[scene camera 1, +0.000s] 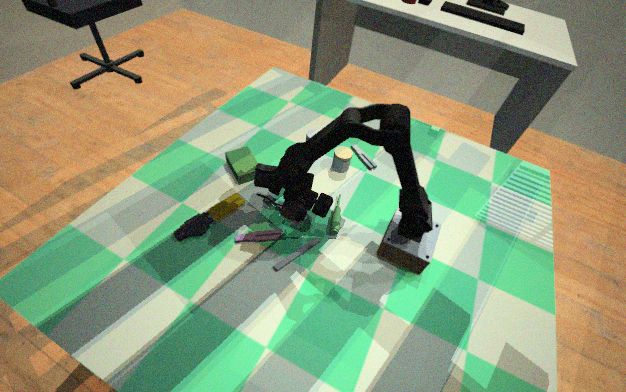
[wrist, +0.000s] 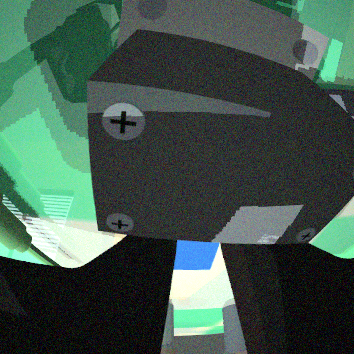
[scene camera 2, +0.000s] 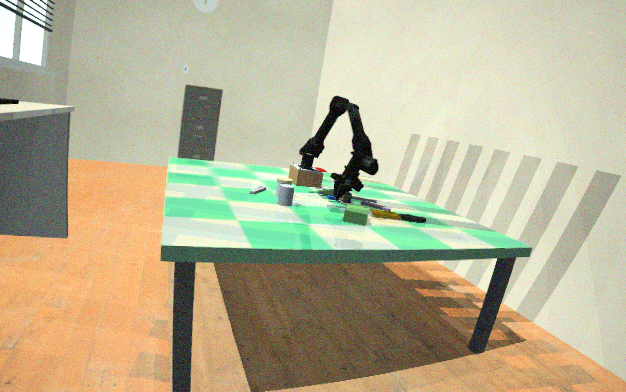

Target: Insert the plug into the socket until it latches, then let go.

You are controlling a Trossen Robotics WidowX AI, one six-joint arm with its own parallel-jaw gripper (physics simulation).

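Where they show: gripper, fingertip midpoint: (scene camera 2: 335, 199); arm's base at its link origin: (scene camera 1: 411, 229) (scene camera 2: 305, 168).
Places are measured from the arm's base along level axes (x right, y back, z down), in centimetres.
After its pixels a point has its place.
In the wrist view my gripper (wrist: 197, 267) is shut on a small blue plug (wrist: 194, 253) {x 0.6, y -32.2, z 5.9 cm}. The plug's front end meets the lower edge of the dark socket box (wrist: 211, 158), which fills most of that view and has cross-head screws at its corners. How deep the plug sits in the socket is hidden by the box. In the scene views the gripper (scene camera 1: 297, 211) {x -1.2, y -32.3, z 7.1 cm} (scene camera 2: 343, 194) {x -1.2, y -32.3, z 7.1 cm} is low over the table, pointing down, and it covers the plug and socket.
A green block (scene camera 1: 241, 163) {x 1.3, y -56.2, z 4.0 cm} (scene camera 2: 356, 215) {x 5.9, y -61.5, z 5.1 cm}, yellow-handled pliers (scene camera 1: 208, 215) {x -19.1, y -54.8, z 7.1 cm} (scene camera 2: 397, 215) {x -16.8, y -55.2, z 6.4 cm}, a purple tool (scene camera 1: 258, 236) {x -18.4, y -38.0, z 6.7 cm}, a grey bar (scene camera 1: 297, 253) {x -17.9, y -26.0, z 7.0 cm} and a green screwdriver (scene camera 1: 335, 218) {x -3.1, y -20.8, z 5.3 cm} lie around the gripper. A cylinder (scene camera 1: 342, 159) (scene camera 2: 286, 193) stands behind. The arm's base (scene camera 1: 409, 245) {x -5.2, y 0.8, z 0.4 cm} is to the right.
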